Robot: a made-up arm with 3 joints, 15 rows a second.
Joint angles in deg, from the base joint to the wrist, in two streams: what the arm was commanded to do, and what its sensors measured. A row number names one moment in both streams.
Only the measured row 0 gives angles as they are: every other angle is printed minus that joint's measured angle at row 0.
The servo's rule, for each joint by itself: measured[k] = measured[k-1] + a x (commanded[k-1-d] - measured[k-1]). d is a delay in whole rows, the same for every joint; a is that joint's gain. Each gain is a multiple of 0.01, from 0.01 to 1. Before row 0 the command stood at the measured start. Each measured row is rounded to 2 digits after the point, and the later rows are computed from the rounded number. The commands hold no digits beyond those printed.
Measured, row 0:
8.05, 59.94, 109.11
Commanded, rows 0 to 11:
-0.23, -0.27, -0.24
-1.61, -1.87, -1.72
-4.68, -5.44, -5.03
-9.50, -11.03, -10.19
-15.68, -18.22, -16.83
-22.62, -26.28, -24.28
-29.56, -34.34, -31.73
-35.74, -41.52, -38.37
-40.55, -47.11, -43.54
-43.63, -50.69, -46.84
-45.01, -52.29, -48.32
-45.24, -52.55, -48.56
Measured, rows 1 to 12:
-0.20, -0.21, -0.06
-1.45, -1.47, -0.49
-4.32, -4.49, -1.67
-8.93, -9.46, -3.89
-14.94, -16.12, -7.25
-21.78, -23.84, -11.68
-28.70, -31.82, -16.89
-34.97, -39.19, -22.47
-39.94, -45.21, -27.95
-43.22, -49.37, -32.86
-44.81, -51.59, -36.88
-45.19, -52.32, -39.92
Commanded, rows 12 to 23:
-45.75, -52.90, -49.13
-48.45, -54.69, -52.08
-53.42, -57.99, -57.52
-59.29, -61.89, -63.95
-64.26, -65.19, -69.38
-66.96, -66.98, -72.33
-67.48, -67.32, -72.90
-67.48, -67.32, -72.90
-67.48, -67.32, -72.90
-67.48, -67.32, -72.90
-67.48, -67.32, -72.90
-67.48, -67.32, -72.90
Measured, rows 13 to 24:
-45.69, -52.76, -42.31
-48.15, -54.23, -44.85
-52.84, -57.09, -48.14
-58.58, -60.74, -52.25
-63.64, -64.12, -56.70
-66.59, -66.29, -60.76
-67.38, -67.07, -63.92
-67.47, -67.26, -66.25
-67.48, -67.31, -67.98
-67.48, -67.32, -69.26
-67.48, -67.32, -70.21
-67.48, -67.32, -70.91

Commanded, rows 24 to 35:
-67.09, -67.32, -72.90
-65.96, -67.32, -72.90
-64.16, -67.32, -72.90
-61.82, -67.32, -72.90
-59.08, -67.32, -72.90
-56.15, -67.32, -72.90
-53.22, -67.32, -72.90
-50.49, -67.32, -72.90
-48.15, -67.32, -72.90
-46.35, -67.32, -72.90
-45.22, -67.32, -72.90
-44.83, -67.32, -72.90
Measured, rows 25 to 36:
-67.13, -67.32, -71.43
-66.09, -67.32, -71.81
-64.37, -67.32, -72.09
-62.10, -67.32, -72.30
-59.41, -67.32, -72.46
-56.51, -67.32, -72.57
-53.58, -67.32, -72.66
-50.83, -67.32, -72.72
-48.44, -67.32, -72.77
-46.58, -67.32, -72.80
-45.37, -67.32, -72.83
-44.89, -67.32, -72.85

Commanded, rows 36 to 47:
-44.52, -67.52, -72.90
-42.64, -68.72, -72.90
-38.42, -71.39, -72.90
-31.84, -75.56, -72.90
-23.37, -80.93, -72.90
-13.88, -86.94, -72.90
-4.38, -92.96, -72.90
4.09, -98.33, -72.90
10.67, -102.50, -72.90
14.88, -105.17, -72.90
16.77, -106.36, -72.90
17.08, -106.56, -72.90
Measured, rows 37 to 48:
-44.56, -67.47, -72.86
-42.85, -68.42, -72.87
-38.91, -70.68, -72.88
-32.62, -74.39, -72.89
-24.39, -79.36, -72.89
-15.04, -85.12, -72.89
-5.55, -91.08, -72.89
3.03, -96.59, -72.89
9.83, -101.08, -72.89
14.32, -104.19, -72.89
16.50, -105.84, -72.89
17.02, -106.39, -72.89

